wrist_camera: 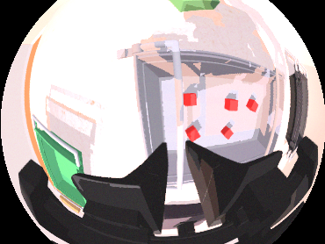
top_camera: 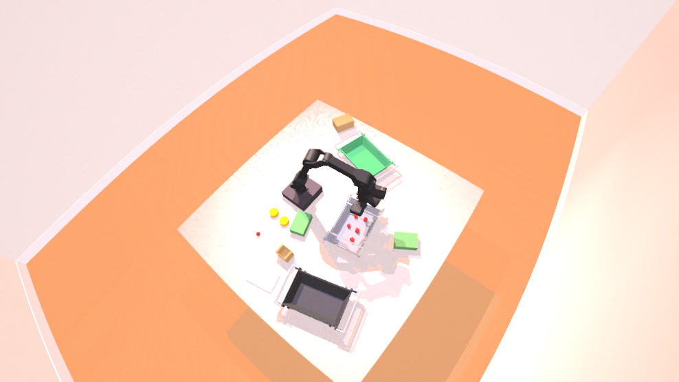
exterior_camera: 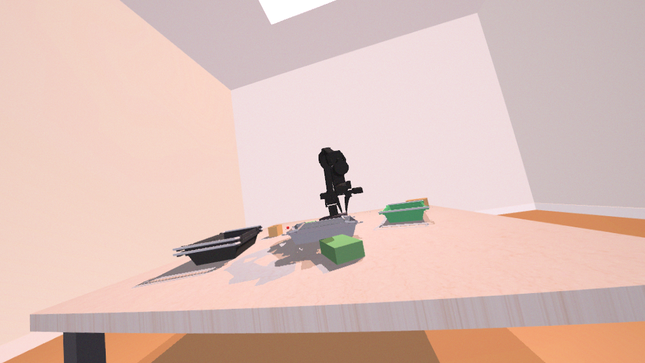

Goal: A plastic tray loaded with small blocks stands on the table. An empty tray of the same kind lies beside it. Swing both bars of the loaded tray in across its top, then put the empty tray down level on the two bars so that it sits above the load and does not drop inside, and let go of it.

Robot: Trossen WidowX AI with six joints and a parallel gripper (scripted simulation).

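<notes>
Right now my gripper tip is 250 mm past the green tray, 250 mm to the right of it and 40 mm above it. Also, from my gripper tip: red block: 280 mm behind, 510 mm to the right, 80 mm below.
</notes>
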